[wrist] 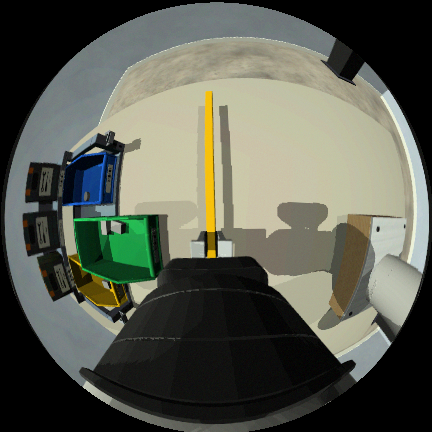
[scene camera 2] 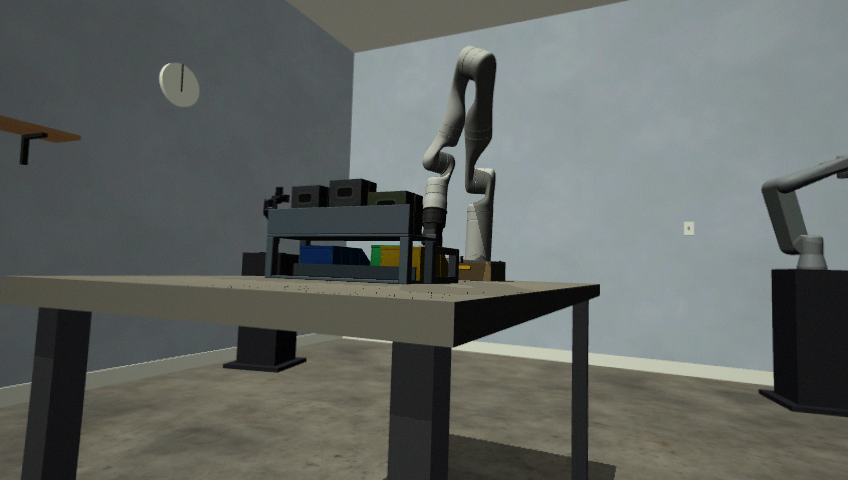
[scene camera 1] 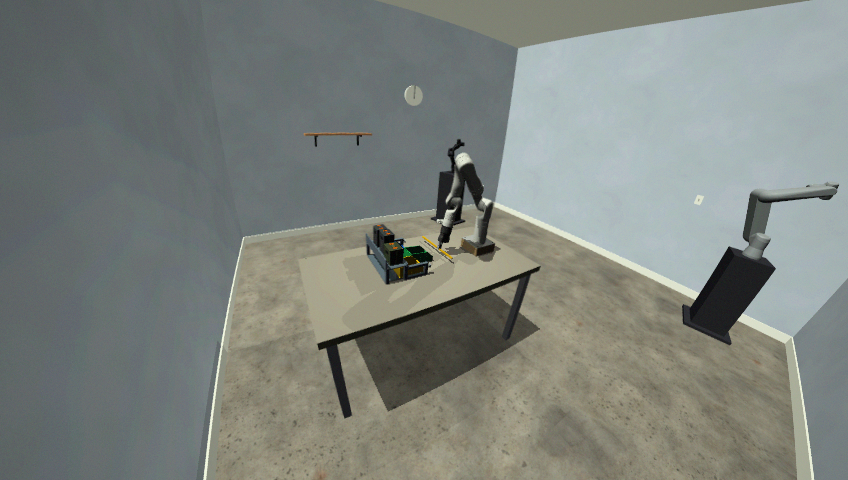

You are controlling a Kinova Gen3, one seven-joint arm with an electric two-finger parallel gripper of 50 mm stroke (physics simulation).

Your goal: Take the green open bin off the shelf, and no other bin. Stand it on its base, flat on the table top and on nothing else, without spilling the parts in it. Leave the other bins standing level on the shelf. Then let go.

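Places are measured from the arm's base along level axes (x ahead, y left, z up), in centimetres.
Pixels of known places: gripper, fingertip midpoint: (wrist: 210,239) (scene camera 1: 438,248); arm's base at its link origin: (wrist: 379,277) (scene camera 2: 477,260) (scene camera 1: 478,241).
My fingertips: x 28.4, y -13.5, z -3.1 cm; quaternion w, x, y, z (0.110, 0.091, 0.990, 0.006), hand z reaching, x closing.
Note:
Ahead of a thing's pixels: the offset from my fingertips to its top centre. "*": to the spot under its first point.
The green open bin @[* dx +20.0, dy +0.7, dz -2.7 cm] (wrist: 120,252) (scene camera 1: 419,252) (scene camera 2: 375,255) is at the shelf (scene camera 2: 339,220) (wrist: 89,146), between the blue bin @[* dx +28.0, dy -17.4, dz -3.0 cm] (wrist: 92,180) (scene camera 2: 318,254) and the yellow bin @[* dx +36.9, dy +9.9, dz -1.4 cm] (wrist: 95,286) (scene camera 2: 397,256). In the wrist view it juts out in front of both, its open top showing, with grey parts inside. Its underside is hidden. My gripper (wrist: 210,239) (scene camera 1: 440,245) is shut on a long yellow bar @[dx -0.6, dy -3.2, dz +0.7 cm] (wrist: 209,160) (scene camera 1: 446,255), beside the green bin and apart from it. The bar's shadows lie apart from it, so it is above the table top. In scene camera 2 the fingertips are hidden.
Three dark boxes @[* dx +32.6, dy -17.9, dz +11.6 cm] (wrist: 44,182) @[* dx +35.4, dy -7.2, dz +13.0 cm] (wrist: 40,233) @[dx +41.8, dy +3.3, dz +15.9 cm] (wrist: 56,276) stand on top of the shelf unit. The arm's base block (wrist: 352,260) (scene camera 1: 477,247) is on the table's other side, opposite the shelf. Two other arms on dark pedestals (scene camera 1: 728,291) (scene camera 1: 446,193) stand off the table.

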